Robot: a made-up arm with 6 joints.
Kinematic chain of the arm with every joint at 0, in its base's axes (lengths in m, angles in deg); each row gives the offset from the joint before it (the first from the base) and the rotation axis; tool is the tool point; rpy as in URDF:
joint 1: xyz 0 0 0.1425 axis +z
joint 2: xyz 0 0 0 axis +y
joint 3: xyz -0.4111 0 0.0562 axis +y
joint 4: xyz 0.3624 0 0.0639 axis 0.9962 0 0.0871
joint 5: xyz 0 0 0 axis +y
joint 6: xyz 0.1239 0 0.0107 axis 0.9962 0 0.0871
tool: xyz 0 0 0 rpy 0 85 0
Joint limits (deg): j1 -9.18..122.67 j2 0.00..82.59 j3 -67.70..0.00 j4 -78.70..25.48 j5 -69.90..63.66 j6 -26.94..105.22
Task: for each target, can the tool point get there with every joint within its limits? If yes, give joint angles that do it. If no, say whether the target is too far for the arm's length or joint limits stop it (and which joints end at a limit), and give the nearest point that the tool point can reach.
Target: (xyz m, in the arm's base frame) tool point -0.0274 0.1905 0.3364
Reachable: yes | joints 74.69 42.49 -11.66 -58.16 -46.62 46.51
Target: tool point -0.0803 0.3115 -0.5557
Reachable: no: joint limits stop it (at a limit: joint 2, joint 3) | nearest point -0.0364 0.1411 0.0863 | short by 0.666 m
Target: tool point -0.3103 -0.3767 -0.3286
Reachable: no: joint limits stop it (at a limit: joint 1, joint 2, joint 3, joint 4) | nearest point -0.0597 0.0184 0.1083 | short by 0.640 m
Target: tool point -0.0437 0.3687 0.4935
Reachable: yes | joints 92.13 66.16 -47.94 -42.82 -20.81 63.87
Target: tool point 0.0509 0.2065 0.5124
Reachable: yes | joints 92.87 42.95 -44.34 -59.82 34.63 82.14
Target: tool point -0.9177 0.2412 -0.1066
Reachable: no: too far | nearest point -0.2542 0.2297 0.2444 | short by 0.751 m
